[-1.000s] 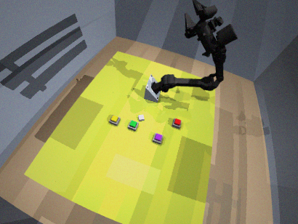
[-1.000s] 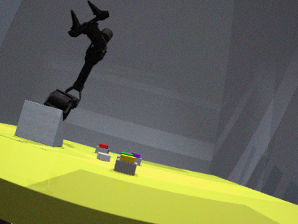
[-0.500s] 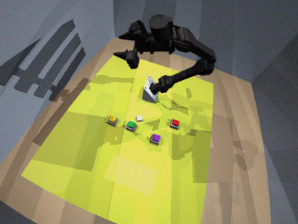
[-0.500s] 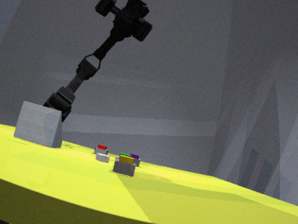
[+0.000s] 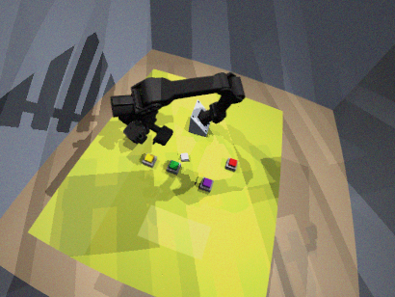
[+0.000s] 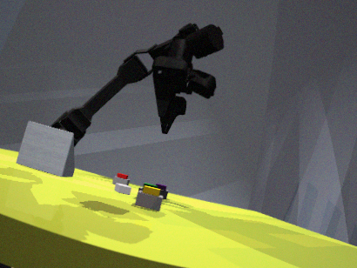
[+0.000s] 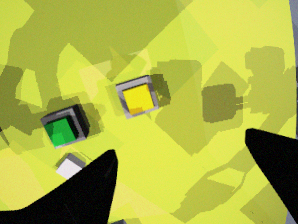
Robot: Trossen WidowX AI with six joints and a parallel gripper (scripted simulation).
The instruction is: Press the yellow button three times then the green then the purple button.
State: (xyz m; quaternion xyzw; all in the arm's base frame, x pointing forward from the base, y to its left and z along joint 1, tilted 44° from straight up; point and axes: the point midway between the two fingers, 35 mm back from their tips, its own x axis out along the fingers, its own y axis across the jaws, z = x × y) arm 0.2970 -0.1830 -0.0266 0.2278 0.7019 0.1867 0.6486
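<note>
My gripper tip is 13 cm above the yellow button, 1 cm to the right of it and 1 cm short of it. From my gripper tip the other things lie so: purple button (28 cm to the left, 13 cm below, 2 cm ahead); then small white block (15 cm to the left, 15 cm below, 7 cm behind); then green button (13 cm below, 12 cm to the left).
</note>
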